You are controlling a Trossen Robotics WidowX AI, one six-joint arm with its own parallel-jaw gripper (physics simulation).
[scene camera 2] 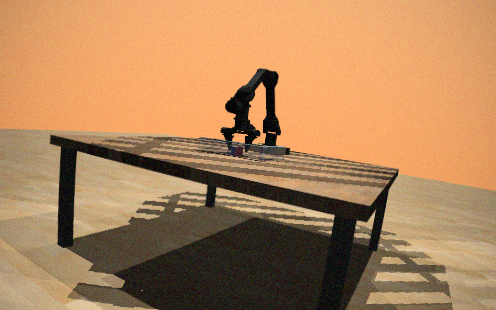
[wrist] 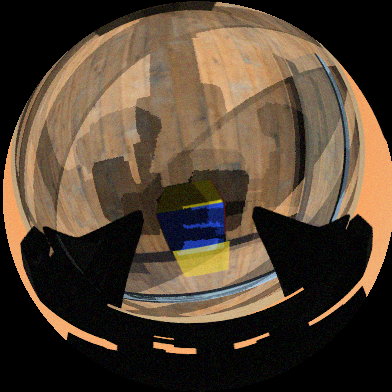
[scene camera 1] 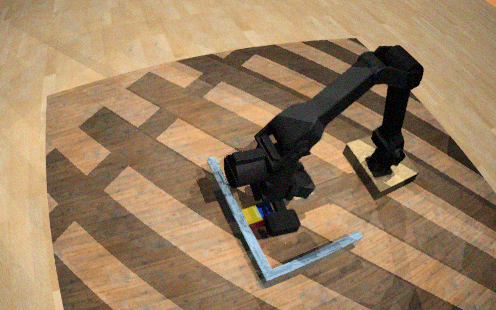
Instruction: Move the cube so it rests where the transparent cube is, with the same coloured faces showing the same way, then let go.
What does the cube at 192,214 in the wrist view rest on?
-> The table.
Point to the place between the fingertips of my gripper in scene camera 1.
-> At 263,216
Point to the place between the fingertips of my gripper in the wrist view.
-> At 198,214
